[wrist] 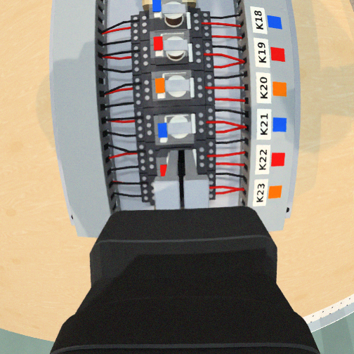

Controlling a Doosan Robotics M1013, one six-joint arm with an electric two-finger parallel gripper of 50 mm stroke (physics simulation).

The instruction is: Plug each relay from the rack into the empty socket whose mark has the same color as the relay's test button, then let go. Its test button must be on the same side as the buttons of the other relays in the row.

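Note:
My gripper [181, 164] is shut with its two fingertips together and nothing between them, over the row near K22. Behind the fingers, a relay with a red test button [163, 170] shows in part at K22; the rest of it is hidden. Above it in the view sit relays with a blue button [162, 130] at K21, an orange button [159, 85] at K20, a red button [158, 43] at K19 and a blue button [156, 6] at K18. All these buttons are on the left side. The socket at K23 [145, 194], with an orange mark [275, 192], is mostly hidden by the fingers.
Wire ducts [102, 112] [243, 107] run along both sides of the row, with red and black wires to the sockets. The label strip [289, 107] with colored marks is at the right. A grey panel [80, 125] is at the left, on a wooden table [30, 200].

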